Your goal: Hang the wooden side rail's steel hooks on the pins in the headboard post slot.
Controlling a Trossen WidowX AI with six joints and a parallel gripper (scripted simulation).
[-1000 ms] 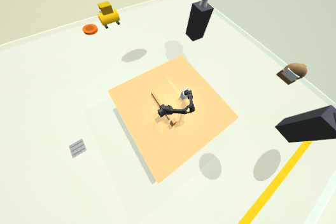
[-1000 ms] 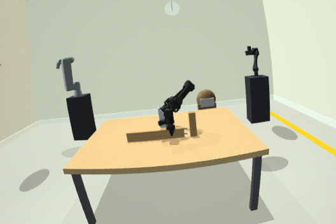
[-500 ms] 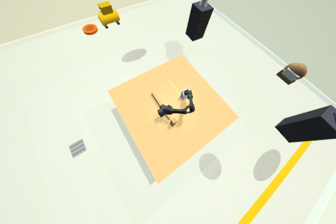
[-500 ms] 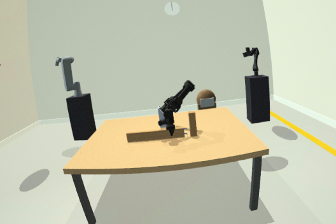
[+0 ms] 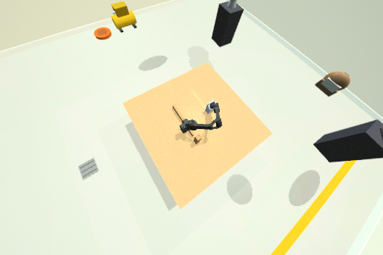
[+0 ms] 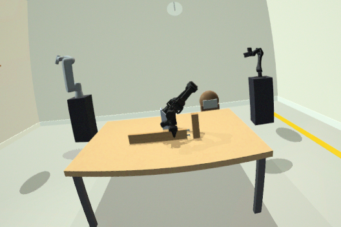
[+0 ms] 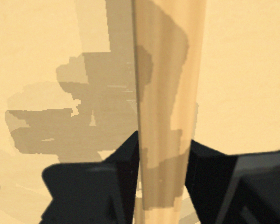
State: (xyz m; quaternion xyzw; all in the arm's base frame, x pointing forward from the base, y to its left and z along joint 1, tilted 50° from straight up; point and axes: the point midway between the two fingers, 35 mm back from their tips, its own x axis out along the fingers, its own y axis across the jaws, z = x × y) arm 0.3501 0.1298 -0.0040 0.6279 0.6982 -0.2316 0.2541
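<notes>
The headboard post is 10 mm behind my gripper tip, 160 mm to the left of it and 70 mm above it.
</notes>
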